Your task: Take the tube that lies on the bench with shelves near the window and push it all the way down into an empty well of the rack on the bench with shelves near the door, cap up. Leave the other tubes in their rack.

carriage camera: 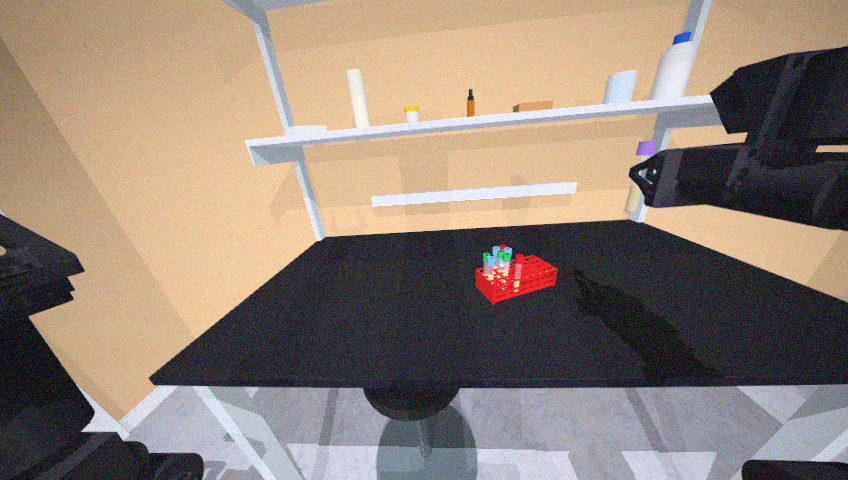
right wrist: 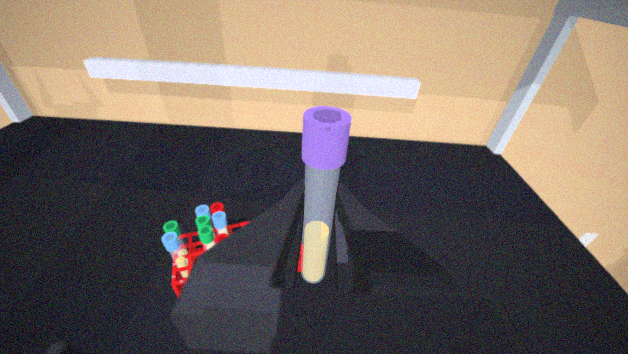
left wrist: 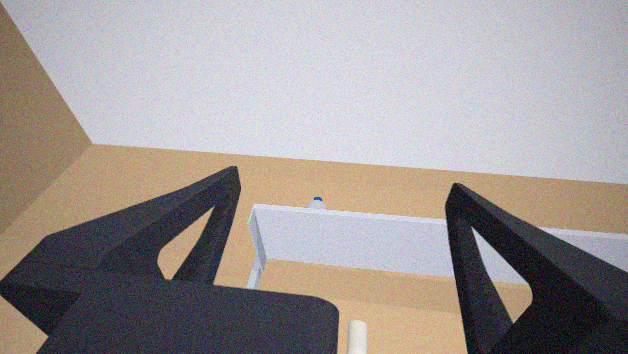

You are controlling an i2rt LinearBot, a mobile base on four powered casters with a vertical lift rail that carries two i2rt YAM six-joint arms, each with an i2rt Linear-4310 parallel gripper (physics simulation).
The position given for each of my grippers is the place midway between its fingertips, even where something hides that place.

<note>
In view: my left gripper [left wrist: 341, 185], my right gripper [carriage camera: 636, 171], a red rack [carriage camera: 540, 274] and a white door [carriage camera: 101, 422].
The red rack also shows in the right wrist view [right wrist: 177, 281]. My right gripper also shows in the right wrist view [right wrist: 320, 190]. The left wrist view does not show the red rack: it is out of frame.
</note>
